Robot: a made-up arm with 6 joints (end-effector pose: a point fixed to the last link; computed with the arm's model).
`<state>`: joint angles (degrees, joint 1 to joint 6).
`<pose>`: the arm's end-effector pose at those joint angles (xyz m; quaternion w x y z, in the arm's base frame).
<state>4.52 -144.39 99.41 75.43 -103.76 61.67</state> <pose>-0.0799 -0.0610 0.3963 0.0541 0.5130 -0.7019 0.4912</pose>
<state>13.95 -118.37 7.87 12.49 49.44 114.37</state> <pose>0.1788 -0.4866 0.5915 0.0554 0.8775 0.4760 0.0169</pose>
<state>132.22 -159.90 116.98 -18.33 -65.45 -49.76</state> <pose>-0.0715 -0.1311 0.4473 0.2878 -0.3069 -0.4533 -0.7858</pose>
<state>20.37 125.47 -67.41 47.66 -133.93 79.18</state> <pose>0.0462 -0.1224 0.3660 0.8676 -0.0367 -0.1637 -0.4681</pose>
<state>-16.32 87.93 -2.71 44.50 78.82 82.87</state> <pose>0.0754 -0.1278 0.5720 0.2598 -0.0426 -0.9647 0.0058</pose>
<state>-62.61 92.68 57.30 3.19 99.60 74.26</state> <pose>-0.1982 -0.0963 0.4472 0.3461 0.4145 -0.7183 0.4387</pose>
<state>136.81 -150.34 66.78 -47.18 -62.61 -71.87</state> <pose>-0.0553 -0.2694 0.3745 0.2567 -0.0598 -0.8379 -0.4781</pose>
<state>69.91 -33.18 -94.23 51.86 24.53 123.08</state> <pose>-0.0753 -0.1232 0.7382 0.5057 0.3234 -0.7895 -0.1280</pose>
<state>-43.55 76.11 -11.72 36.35 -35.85 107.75</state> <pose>-0.3332 -0.2820 0.7233 0.4061 -0.3873 0.6907 0.4562</pose>
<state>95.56 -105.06 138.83 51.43 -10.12 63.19</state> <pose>0.2925 -0.2484 0.6535 0.1685 -0.3087 -0.8319 0.4292</pose>
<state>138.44 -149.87 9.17 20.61 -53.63 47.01</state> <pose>0.2220 -0.1454 0.7113 0.4669 0.4688 -0.3826 -0.6449</pose>
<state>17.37 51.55 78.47 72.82 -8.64 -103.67</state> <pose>-0.1720 -0.3111 0.2807 0.3935 0.2634 -0.8240 -0.3110</pose>
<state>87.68 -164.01 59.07 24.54 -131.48 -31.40</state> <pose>-0.0100 -0.3703 0.3680 0.4437 -0.2401 -0.6958 -0.5112</pose>
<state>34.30 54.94 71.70 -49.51 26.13 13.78</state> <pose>-0.1403 -0.5682 0.6091 0.0759 -0.6785 -0.6480 -0.3376</pose>
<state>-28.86 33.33 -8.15 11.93 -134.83 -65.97</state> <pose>-0.0960 -0.3524 0.2581 0.3932 0.8425 0.0729 0.3609</pose>
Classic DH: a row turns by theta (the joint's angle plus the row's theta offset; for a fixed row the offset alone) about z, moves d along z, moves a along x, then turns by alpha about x. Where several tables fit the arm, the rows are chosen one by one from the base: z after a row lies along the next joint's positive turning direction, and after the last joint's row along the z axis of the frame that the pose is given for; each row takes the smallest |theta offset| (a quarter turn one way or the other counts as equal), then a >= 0, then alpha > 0; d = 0 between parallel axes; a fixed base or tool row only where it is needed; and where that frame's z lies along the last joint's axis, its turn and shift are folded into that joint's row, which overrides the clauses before.
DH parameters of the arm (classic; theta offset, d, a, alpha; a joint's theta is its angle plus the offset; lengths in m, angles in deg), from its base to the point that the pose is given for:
base (fixed): -36.27 0.5911 0.129 90.54
joint 1: 0 0.2826 0.0338 89.46
joint 2: -39.15 0.0829 -0.0028 -98.85
joint 3: -13.29 -0.0137 0.0059 127.83
joint 4: 14.2 -0.1049 0.0445 -41.22
joint 5: 82.89 0.1403 0.2105 -68.03
joint 6: 32.28 0.0929 -0.0176 -72.55
tool (fixed): 100.49 -0.0102 0 0

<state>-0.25 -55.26 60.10 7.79 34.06 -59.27</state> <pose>0.0587 -0.4919 0.3641 0.7332 0.3674 -0.5358 0.2009</pose>
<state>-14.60 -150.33 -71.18 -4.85 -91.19 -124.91</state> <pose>0.0516 -0.1444 0.2788 0.1201 -0.2566 0.9394 0.1933</pose>
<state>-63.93 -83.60 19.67 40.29 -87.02 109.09</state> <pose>-0.0279 -0.0897 0.2766 0.5056 -0.0603 -0.8018 0.3128</pose>
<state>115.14 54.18 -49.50 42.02 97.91 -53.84</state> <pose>0.0345 -0.1739 0.6012 0.1294 -0.0659 -0.1283 -0.9810</pose>
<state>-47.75 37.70 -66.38 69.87 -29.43 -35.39</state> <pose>-0.0164 -0.4688 0.7199 0.2955 0.0531 0.9198 -0.2524</pose>
